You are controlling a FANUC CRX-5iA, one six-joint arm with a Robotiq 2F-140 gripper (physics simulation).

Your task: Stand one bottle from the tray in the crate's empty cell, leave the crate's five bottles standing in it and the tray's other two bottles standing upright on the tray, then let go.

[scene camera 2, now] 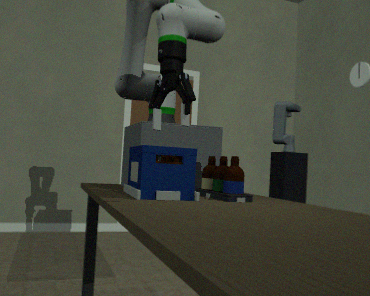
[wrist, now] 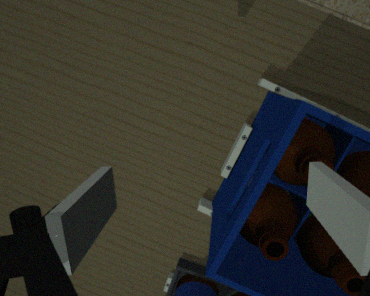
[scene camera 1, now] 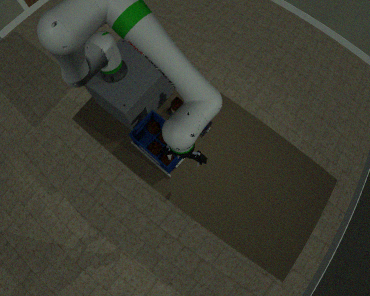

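Seen in the pictures: gripper, between the fingertips: (scene camera 2: 170, 127) (wrist: 209, 185) (scene camera 1: 184, 160); arm's base, origin of its link: (scene camera 1: 114, 71).
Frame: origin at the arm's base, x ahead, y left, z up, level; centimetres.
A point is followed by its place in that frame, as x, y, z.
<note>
The blue crate (scene camera 1: 141, 145) {36.3, -19.5, -11.7} (scene camera 2: 167, 176) {54.3, -11.4, -21.5} (wrist: 280, 107) {54.1, -19.0, -18.2} stands on the table. Brown bottles (scene camera 1: 153, 125) (wrist: 272, 212) stand in its cells. Its empty cell shows at the left end in scene camera 1. Three brown bottles stand upright on the dark tray (scene camera 2: 238, 198) {56.0, 14.2, -27.9} (wrist: 191, 264) {53.3, 10.2, -28.4} beside the crate: one with a cream label (scene camera 2: 207, 183) {35.4, 10.8, -24.2}, one with a green label (scene camera 2: 218, 184) {43.9, 11.8, -24.0}, one with a blue label (scene camera 2: 233, 186) {53.6, 13.2, -24.0} (wrist: 195, 289) {51.7, 11.4, -24.7}. My gripper (scene camera 1: 186, 158) {58.7, -12.7, -5.9} (scene camera 2: 171, 119) {58.7, -12.7, -5.9} (wrist: 209, 185) {58.7, -12.7, -5.9} is open and empty, above the crate's near end. The arm hides much of the tray in scene camera 1.
The grey robot base block (scene camera 1: 125, 87) {12.6, -3.5, -0.2} (scene camera 2: 207, 140) {22.1, 15.2, -6.2} stands behind the crate. White stops (scene camera 2: 168, 195) {55.5, -11.0, -27.6} (wrist: 236, 151) {55.1, -11.1, -26.2} line the crate's foot. The table's edge runs close along the crate's outer side. A dark pedestal (scene camera 2: 288, 177) with a small arm stands in the background.
</note>
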